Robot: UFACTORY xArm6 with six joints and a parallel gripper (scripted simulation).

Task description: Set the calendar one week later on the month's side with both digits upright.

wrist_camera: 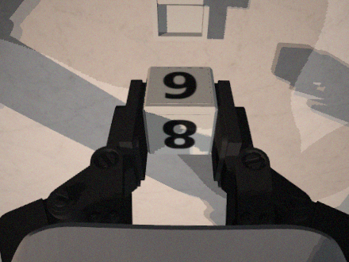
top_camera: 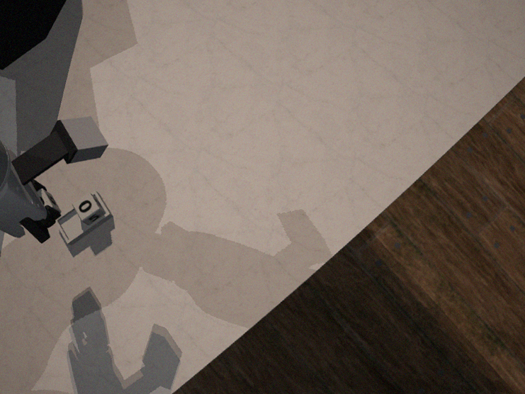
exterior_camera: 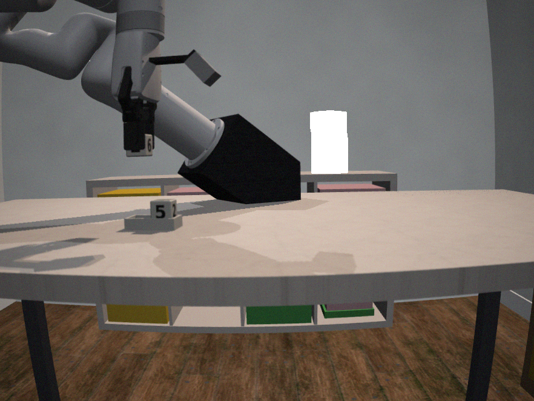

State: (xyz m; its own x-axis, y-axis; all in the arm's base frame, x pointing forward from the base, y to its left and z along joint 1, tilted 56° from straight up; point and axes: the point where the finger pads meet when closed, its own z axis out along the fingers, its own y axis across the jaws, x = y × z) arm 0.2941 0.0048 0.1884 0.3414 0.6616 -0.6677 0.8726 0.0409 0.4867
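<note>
The grey tray lies 10 mm ahead of my hand, 20 mm to the left of it and 130 mm below it. From my hand the other things lie so: white cube 10 mm below.
</note>
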